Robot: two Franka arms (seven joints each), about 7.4 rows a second.
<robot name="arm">
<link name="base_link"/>
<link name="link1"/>
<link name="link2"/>
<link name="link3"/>
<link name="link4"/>
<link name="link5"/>
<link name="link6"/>
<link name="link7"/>
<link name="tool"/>
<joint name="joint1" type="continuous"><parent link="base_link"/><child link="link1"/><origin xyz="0.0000 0.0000 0.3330" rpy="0.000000 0.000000 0.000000"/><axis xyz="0 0 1"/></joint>
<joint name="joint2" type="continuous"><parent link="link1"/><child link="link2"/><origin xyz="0.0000 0.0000 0.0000" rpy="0.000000 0.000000 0.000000"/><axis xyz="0 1 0"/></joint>
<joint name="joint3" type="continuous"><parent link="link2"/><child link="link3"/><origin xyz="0.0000 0.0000 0.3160" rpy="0.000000 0.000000 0.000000"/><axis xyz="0 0 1"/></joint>
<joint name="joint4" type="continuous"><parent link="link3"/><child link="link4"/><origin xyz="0.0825 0.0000 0.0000" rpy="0.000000 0.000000 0.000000"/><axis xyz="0 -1 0"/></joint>
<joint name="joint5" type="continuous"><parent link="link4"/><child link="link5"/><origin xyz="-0.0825 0.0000 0.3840" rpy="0.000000 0.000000 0.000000"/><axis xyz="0 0 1"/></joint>
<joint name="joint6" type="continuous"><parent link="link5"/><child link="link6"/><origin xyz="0.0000 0.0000 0.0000" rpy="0.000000 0.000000 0.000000"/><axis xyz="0 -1 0"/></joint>
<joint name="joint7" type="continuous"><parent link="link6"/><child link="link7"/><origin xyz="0.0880 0.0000 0.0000" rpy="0.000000 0.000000 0.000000"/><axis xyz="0 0 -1"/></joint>
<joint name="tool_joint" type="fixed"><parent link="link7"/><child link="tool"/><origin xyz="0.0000 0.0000 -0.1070" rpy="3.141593 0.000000 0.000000"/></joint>
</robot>
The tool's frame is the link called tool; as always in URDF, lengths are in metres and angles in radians. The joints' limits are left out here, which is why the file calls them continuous.
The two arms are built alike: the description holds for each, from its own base.
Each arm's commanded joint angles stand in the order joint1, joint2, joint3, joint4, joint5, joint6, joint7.
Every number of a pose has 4 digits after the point.
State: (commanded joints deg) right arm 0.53 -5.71 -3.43 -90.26 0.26 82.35 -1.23; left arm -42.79 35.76 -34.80 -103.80 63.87 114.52 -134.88
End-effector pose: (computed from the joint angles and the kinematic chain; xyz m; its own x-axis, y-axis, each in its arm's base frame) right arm 0.5082 -0.0270 0.6638 0.9989 -0.0280 -0.0383 -0.0284 -0.9995 -0.0113; left arm 0.2155 -0.5969 0.2338 0.7422 0.3472 0.5733 0.3757 -0.9239 0.0731
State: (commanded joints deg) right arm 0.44 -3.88 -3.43 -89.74 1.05 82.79 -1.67; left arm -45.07 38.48 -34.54 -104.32 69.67 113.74 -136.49
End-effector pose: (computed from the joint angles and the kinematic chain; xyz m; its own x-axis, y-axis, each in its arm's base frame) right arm 0.5195 -0.0262 0.6523 0.9984 -0.0203 -0.0530 -0.0216 -0.9995 -0.0239; left arm 0.1940 -0.5992 0.2054 0.7364 0.2685 0.6210 0.2983 -0.9527 0.0582
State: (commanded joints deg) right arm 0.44 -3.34 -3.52 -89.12 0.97 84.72 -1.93; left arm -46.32 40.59 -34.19 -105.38 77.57 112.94 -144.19
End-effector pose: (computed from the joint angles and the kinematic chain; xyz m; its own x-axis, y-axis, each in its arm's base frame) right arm 0.5262 -0.0275 0.6552 0.9997 -0.0183 -0.0179 -0.0187 -0.9996 -0.0211; left arm 0.1835 -0.5966 0.1811 0.6791 0.2867 0.6758 0.2775 -0.9525 0.1252
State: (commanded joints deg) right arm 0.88 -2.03 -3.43 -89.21 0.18 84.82 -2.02; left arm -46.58 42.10 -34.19 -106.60 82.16 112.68 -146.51
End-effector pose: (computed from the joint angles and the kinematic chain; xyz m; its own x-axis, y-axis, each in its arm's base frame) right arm 0.5337 -0.0240 0.6425 0.9991 -0.0088 -0.0410 -0.0091 -0.9999 -0.0067; left arm 0.1765 -0.5907 0.1617 0.6647 0.2570 0.7015 0.2346 -0.9633 0.1307
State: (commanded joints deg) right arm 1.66 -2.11 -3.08 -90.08 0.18 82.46 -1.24; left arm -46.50 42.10 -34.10 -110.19 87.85 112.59 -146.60
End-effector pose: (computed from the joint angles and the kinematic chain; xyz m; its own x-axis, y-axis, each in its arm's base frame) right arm 0.5288 -0.0133 0.6329 0.9954 -0.0024 -0.0959 -0.0031 -1.0000 -0.0072; left arm 0.1670 -0.5746 0.1442 0.6497 0.1637 0.7424 0.1367 -0.9858 0.0978
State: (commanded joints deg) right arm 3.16 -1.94 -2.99 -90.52 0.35 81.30 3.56; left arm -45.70 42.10 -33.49 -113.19 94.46 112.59 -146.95
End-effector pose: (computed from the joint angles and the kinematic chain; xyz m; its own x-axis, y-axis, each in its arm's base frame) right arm 0.5273 0.0018 0.6263 0.9902 -0.0580 -0.1270 -0.0585 -0.9983 0.0000; left arm 0.1712 -0.5582 0.1296 0.6153 0.0872 0.7835 0.0472 -0.9962 0.0739
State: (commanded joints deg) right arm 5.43 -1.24 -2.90 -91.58 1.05 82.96 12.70; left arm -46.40 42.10 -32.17 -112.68 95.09 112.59 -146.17
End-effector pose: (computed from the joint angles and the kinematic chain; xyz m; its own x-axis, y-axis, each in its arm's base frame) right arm 0.5331 0.0254 0.6135 0.9761 -0.1745 -0.1296 -0.1748 -0.9846 0.0093; left arm 0.1786 -0.5587 0.1287 0.6001 0.0722 0.7967 0.0367 -0.9974 0.0627
